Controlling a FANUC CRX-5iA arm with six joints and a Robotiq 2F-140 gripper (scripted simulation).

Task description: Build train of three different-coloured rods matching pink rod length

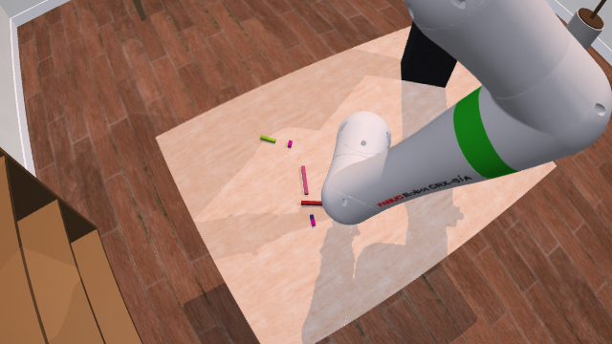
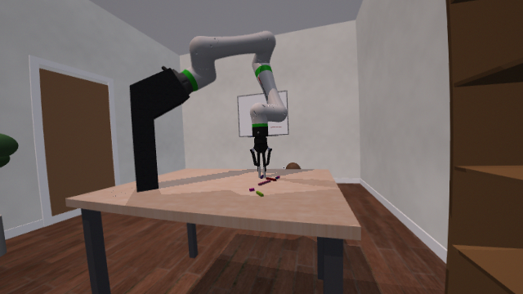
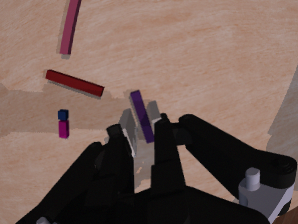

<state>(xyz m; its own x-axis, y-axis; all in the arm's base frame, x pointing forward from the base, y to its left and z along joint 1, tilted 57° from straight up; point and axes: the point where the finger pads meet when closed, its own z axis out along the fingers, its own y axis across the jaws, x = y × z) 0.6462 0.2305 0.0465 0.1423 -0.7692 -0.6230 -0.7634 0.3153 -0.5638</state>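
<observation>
My hand is 30 mm above the purple rod. Round my hand: red rod: 70 mm ahead, 50 mm to the right, 30 mm below; then blue rod: 90 mm ahead, 10 mm to the right, 30 mm below; then pink rod: 60 mm ahead, 130 mm to the right, 30 mm below.
</observation>
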